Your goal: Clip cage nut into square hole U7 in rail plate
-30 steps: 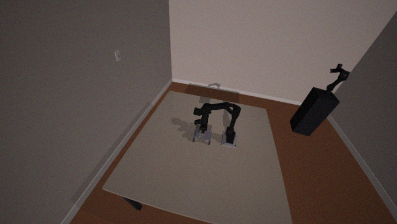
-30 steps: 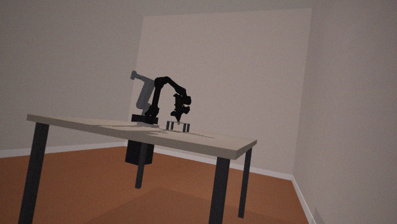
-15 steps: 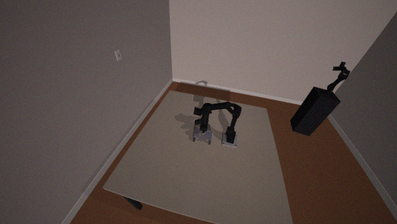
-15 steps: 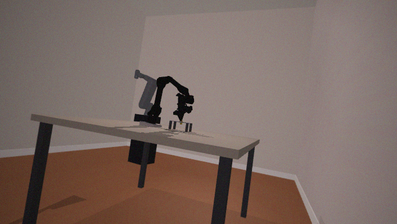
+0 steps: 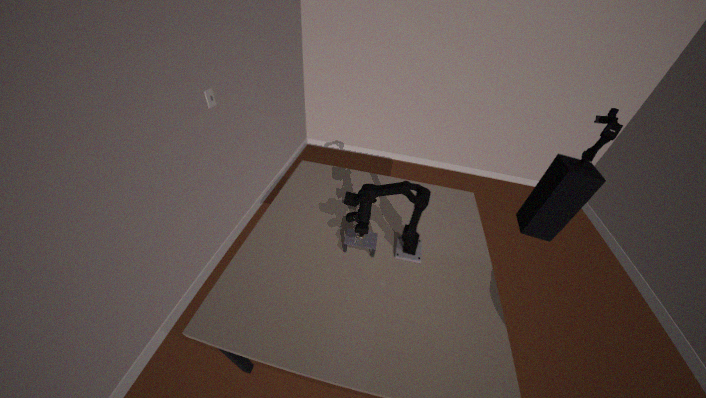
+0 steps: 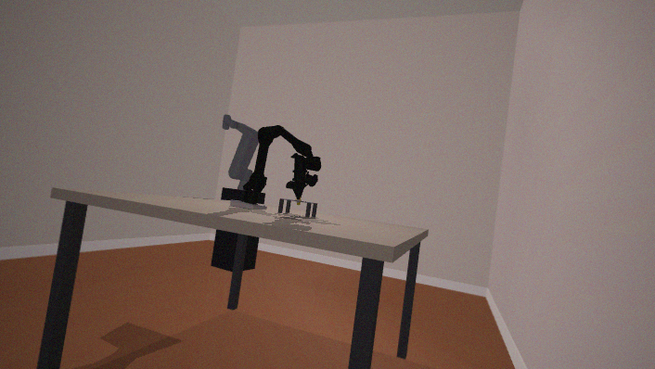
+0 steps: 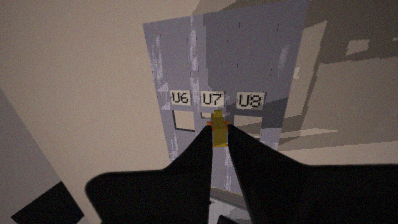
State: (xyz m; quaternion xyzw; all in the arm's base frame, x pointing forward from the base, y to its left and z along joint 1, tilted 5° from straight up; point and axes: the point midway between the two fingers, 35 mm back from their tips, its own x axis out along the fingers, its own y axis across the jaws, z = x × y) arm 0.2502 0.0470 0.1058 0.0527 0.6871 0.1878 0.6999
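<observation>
The cage nut lies 10 mm below my gripper tip.
</observation>
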